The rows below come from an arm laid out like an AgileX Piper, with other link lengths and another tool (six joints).
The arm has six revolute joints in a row. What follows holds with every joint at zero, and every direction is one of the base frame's.
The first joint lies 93.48 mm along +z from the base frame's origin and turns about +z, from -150 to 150 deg.
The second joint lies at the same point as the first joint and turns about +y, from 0 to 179.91 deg.
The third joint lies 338.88 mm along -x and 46.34 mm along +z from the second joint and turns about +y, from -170 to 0 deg.
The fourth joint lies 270.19 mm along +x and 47.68 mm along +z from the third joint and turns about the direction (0.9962, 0, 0.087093), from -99.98 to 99.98 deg.
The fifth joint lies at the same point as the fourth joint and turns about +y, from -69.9 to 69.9 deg.
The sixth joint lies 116.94 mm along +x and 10.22 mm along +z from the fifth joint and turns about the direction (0.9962, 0, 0.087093), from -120 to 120 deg.
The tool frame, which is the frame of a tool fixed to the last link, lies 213.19 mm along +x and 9 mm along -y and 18.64 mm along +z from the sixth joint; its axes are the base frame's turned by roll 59.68, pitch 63.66 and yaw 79.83 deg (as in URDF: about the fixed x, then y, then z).
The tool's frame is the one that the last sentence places.
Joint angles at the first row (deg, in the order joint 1, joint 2, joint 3, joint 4, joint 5, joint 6):
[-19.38 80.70 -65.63 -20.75 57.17 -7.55]
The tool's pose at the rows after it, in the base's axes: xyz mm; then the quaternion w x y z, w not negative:
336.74 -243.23 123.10 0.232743 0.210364 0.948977 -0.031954
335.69 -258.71 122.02 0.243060 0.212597 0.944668 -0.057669
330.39 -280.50 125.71 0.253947 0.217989 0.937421 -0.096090
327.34 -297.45 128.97 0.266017 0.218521 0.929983 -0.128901
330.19 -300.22 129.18 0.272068 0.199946 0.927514 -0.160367
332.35 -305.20 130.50 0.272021 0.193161 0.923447 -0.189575
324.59 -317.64 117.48 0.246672 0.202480 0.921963 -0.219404
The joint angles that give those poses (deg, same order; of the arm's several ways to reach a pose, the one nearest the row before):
[-19.38 80.70 -63.70 -23.80 55.15 -5.91]
[-19.38 80.74 -61.50 -28.39 52.40 -2.08]
[-19.38 80.74 -59.20 -35.34 50.28 3.73]
[-19.24 80.74 -56.71 -42.12 48.20 9.65]
[-16.60 80.84 -53.54 -49.90 47.37 16.47]
[-14.44 82.08 -52.21 -56.08 48.56 22.44]
[-13.84 85.68 -51.64 -60.46 51.15 27.23]

